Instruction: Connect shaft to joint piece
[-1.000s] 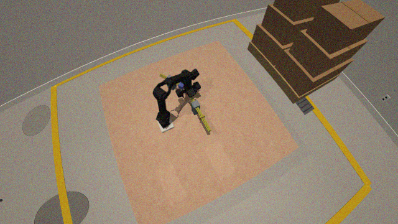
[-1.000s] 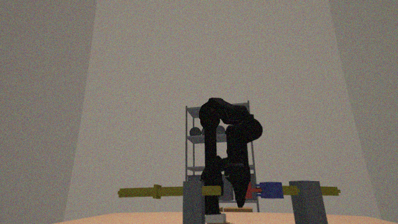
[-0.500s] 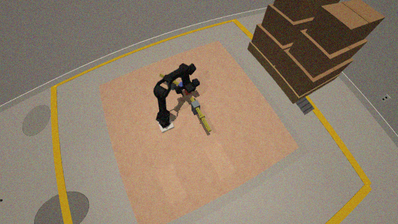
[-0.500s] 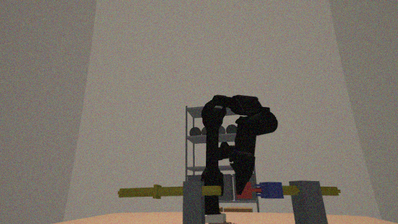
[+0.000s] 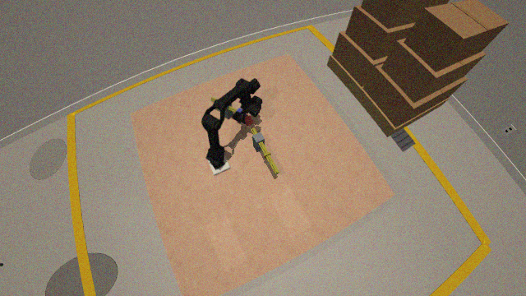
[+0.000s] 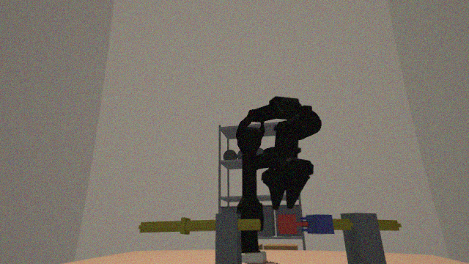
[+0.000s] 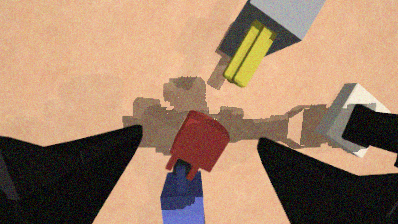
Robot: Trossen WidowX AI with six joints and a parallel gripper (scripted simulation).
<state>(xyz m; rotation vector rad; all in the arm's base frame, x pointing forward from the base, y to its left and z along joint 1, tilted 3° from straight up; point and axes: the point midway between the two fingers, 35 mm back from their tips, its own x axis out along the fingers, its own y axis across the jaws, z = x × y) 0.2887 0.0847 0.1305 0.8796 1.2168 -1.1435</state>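
My gripper tip is 20 mm to the right of the red joint piece and 30 mm above it.
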